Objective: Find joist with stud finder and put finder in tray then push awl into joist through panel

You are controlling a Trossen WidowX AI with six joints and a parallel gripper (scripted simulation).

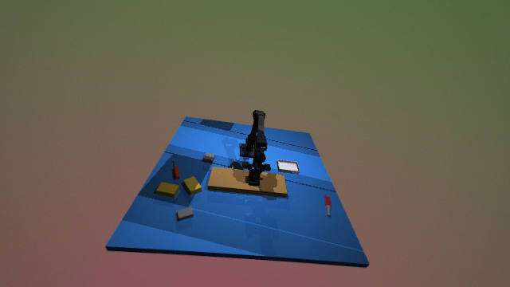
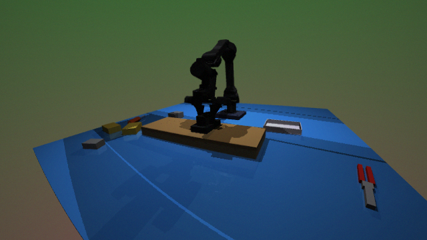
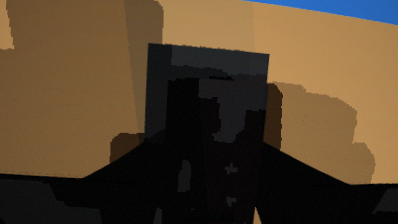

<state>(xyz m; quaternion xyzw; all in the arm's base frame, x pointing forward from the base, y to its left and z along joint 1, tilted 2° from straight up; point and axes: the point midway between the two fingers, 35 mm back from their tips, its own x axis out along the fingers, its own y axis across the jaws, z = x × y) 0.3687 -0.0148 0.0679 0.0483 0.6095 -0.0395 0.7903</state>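
My gripper tip is 180 mm past the grey tray, 310 mm to the right of it and 50 mm above it. The rest, counted from my gripper tip: stud finder 20 mm behind, 20 mm above; grey block 240 mm behind, 310 mm to the right, 50 mm below.
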